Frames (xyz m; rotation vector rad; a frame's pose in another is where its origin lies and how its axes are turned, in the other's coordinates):
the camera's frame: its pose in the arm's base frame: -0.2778 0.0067 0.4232 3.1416 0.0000 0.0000
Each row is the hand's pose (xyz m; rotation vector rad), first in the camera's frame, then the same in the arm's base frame.
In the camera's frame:
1: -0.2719 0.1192 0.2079 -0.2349 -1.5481 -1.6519
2: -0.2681 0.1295 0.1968 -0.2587 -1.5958 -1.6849
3: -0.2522 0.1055 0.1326 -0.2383 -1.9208 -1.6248
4: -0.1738 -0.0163 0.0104 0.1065 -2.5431 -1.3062
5: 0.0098 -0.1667 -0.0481 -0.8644 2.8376 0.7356
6: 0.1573 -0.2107 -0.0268 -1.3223 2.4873 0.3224
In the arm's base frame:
1: -0.5497 -0.1125 0.2153 1.2443 1.9548 -1.8320
2: -0.5459 -0.1228 0.2264 1.1588 1.9598 -1.8561
3: -0.5300 -0.0988 0.2906 0.8993 1.8224 -2.1543
4: -0.4516 0.0230 0.4128 -0.4294 -1.3879 2.7021
5: -0.2680 0.1734 0.4713 0.1143 -0.6439 2.4840
6: -0.1205 0.2174 0.4500 0.3753 -0.2765 2.1332

